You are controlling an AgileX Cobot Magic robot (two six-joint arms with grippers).
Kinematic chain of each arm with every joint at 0, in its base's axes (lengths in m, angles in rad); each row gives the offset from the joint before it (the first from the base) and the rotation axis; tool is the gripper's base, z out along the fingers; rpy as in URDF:
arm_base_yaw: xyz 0 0 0.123 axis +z
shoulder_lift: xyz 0 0 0 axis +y
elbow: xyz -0.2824 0 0.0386 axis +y
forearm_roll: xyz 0.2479 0 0.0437 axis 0.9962 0 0.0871
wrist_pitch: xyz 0 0 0 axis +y
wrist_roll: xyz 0.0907 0 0.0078 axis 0.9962 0 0.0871
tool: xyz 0 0 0 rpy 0 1.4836 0
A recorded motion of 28 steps. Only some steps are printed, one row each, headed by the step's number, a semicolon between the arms.
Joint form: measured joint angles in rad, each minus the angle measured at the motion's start. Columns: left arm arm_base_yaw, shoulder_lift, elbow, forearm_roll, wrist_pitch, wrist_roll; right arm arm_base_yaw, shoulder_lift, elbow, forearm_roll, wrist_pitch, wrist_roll.
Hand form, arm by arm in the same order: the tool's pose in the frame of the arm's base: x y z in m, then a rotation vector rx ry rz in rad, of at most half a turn. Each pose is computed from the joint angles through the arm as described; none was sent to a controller.
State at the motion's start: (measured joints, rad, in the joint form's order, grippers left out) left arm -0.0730 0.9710 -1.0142 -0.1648 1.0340 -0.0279; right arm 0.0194 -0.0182 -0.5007 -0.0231 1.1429 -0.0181
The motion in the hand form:
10: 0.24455 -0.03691 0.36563 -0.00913 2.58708 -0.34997; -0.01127 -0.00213 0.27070 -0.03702 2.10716 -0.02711
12: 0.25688 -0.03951 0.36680 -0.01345 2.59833 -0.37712; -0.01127 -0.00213 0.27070 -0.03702 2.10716 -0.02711
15: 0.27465 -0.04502 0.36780 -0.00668 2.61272 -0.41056; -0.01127 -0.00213 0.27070 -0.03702 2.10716 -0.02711
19: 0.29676 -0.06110 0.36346 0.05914 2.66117 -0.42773; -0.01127 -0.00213 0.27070 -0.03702 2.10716 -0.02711
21: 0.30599 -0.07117 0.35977 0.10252 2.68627 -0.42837; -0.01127 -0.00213 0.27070 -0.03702 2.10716 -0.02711
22: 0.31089 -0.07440 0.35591 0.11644 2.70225 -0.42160; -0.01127 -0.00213 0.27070 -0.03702 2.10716 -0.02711
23: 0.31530 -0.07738 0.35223 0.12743 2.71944 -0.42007; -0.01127 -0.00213 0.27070 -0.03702 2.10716 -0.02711
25: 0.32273 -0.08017 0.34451 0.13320 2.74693 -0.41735; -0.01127 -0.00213 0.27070 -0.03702 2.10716 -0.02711
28: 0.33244 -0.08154 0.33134 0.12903 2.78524 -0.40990; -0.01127 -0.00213 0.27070 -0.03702 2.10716 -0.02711
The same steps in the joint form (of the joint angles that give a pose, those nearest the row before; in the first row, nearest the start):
10: 0.0000 0.2894 -0.2211 -0.0730 0.0511 0.0000; 0.0000 0.0000 0.0000 0.0000 0.0000 0.0000
12: 0.0000 0.3372 -0.2662 -0.0931 0.0618 0.0000; 0.0000 0.0000 0.0000 0.0000 0.0000 0.0000
15: -0.0083 0.4060 -0.3327 -0.1155 0.0757 0.0000; 0.0000 0.0000 0.0000 0.0000 0.0000 0.0000
19: -0.0543 0.5039 -0.4197 -0.1154 0.1094 0.0000; 0.0000 0.0000 0.0000 0.0000 0.0000 0.0000
21: -0.0836 0.5489 -0.4573 -0.1090 0.1246 0.0000; 0.0000 0.0000 0.0000 0.0000 0.0000 0.0000
22: -0.0928 0.5716 -0.4700 -0.1023 0.1295 0.0000; 0.0000 0.0000 0.0000 0.0000 0.0000 0.0000
23: -0.1000 0.5932 -0.4824 -0.1000 0.1371 0.0000; 0.0000 0.0000 0.0000 0.0000 0.0000 0.0000
25: -0.1047 0.6272 -0.4953 -0.0980 0.1430 0.0000; 0.0000 0.0000 0.0000 0.0000 0.0000 0.0000
28: -0.1045 0.6710 -0.5010 -0.0946 0.1427 0.0000; 0.0000 0.0000 0.0000 0.0000 0.0000 0.0000

